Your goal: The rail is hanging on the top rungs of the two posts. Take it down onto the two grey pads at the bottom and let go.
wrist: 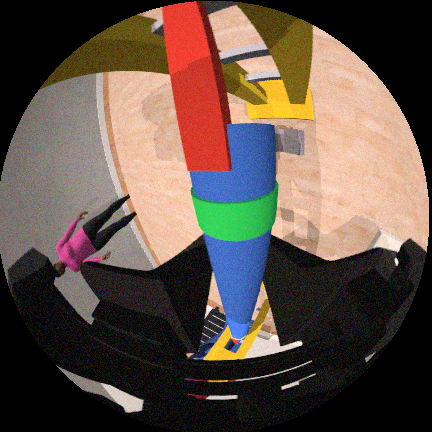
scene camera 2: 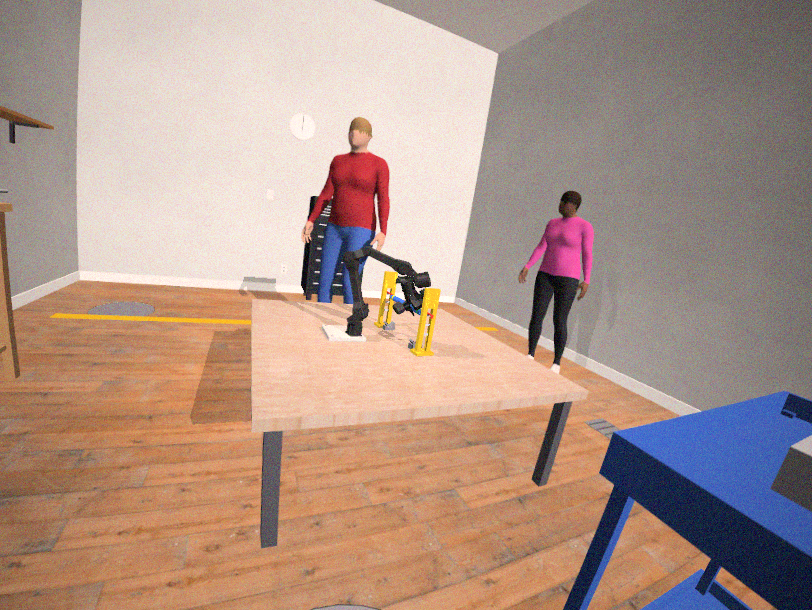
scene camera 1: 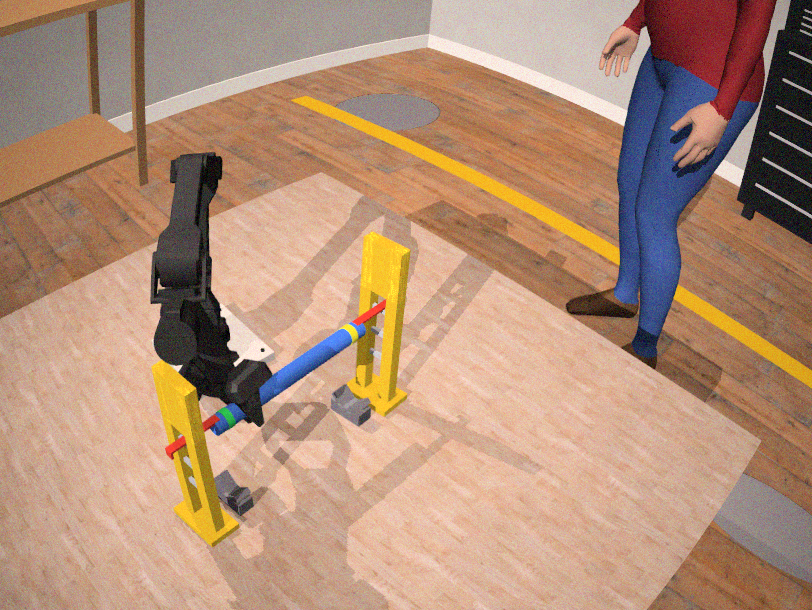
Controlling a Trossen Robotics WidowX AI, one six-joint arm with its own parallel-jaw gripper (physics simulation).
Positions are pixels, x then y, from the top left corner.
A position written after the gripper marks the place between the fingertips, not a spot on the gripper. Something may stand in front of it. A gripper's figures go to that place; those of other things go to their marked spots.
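A grey pad [scene camera 1: 343, 402] is 121 cm from the lens, and a blue rail [scene camera 1: 347, 335] is 109 cm from the lens. There's a yellow post [scene camera 1: 385, 264] that's 108 cm from the lens, while the gripper [scene camera 1: 256, 423] is 101 cm from the lens. Another yellow post [scene camera 1: 178, 400] is 86 cm from the lens. And the marked spots on the grey pad and the blue rail are 16 cm apart.
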